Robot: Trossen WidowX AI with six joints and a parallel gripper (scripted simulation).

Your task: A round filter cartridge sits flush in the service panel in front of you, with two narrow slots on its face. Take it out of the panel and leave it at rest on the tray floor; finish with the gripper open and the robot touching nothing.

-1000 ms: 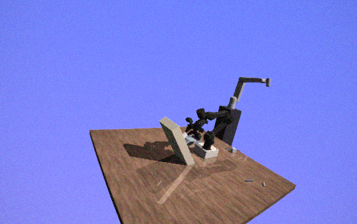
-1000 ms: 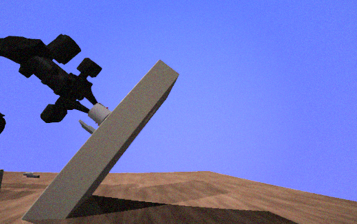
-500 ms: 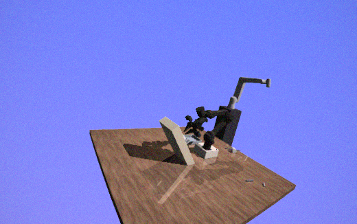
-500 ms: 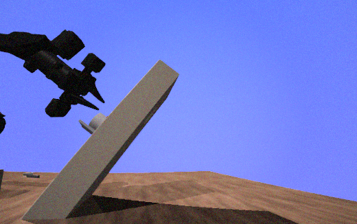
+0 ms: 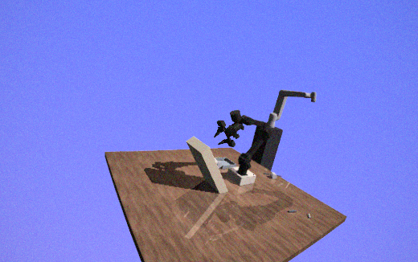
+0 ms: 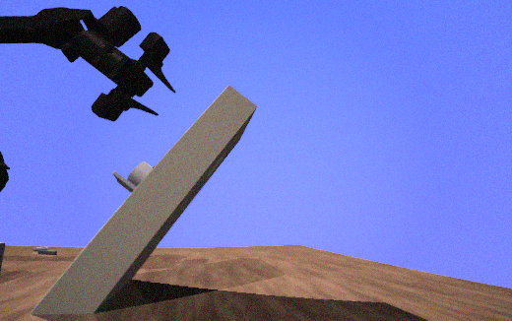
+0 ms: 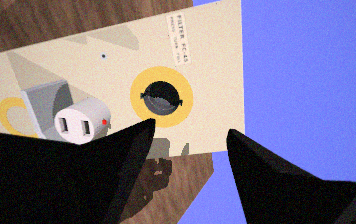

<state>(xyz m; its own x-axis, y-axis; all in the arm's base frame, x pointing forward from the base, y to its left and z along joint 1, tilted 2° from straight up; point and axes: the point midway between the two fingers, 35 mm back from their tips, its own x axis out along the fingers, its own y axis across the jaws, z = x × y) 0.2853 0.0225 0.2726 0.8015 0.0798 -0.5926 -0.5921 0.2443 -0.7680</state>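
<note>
My gripper tip is 20 mm past the round filter cartridge, 10 mm to the left of it and 140 mm above it. Also, from my gripper tip: grey bracket 40 mm behind, 180 mm below; then beige service panel 20 mm ahead, 160 mm below; then grey tray 340 mm behind, 320 mm to the right, 320 mm below.
</note>
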